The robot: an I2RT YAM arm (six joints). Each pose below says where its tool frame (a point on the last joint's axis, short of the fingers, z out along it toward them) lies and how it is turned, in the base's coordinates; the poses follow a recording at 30 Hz.
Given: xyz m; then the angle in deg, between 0 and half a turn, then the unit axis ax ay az.
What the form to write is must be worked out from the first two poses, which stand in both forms.
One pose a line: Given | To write
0.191 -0.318 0.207 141.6 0.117 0.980 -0.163 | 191 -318 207 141.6 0.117 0.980 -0.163
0.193 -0.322 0.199 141.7 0.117 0.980 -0.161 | 193 -322 199 141.7 0.117 0.980 -0.161
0.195 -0.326 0.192 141.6 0.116 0.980 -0.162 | 195 -326 192 141.6 0.116 0.980 -0.162
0.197 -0.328 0.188 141.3 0.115 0.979 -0.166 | 197 -328 188 141.3 0.115 0.979 -0.166
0.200 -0.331 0.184 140.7 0.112 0.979 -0.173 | 200 -331 184 140.7 0.112 0.979 -0.173
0.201 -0.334 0.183 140.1 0.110 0.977 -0.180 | 201 -334 183 140.1 0.110 0.977 -0.180
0.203 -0.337 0.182 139.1 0.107 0.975 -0.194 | 203 -337 182 139.1 0.107 0.975 -0.194
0.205 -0.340 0.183 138.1 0.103 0.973 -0.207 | 205 -340 183 138.1 0.103 0.973 -0.207
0.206 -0.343 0.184 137.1 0.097 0.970 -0.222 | 206 -343 184 137.1 0.097 0.970 -0.222
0.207 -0.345 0.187 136.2 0.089 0.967 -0.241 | 207 -345 187 136.2 0.089 0.966 -0.241
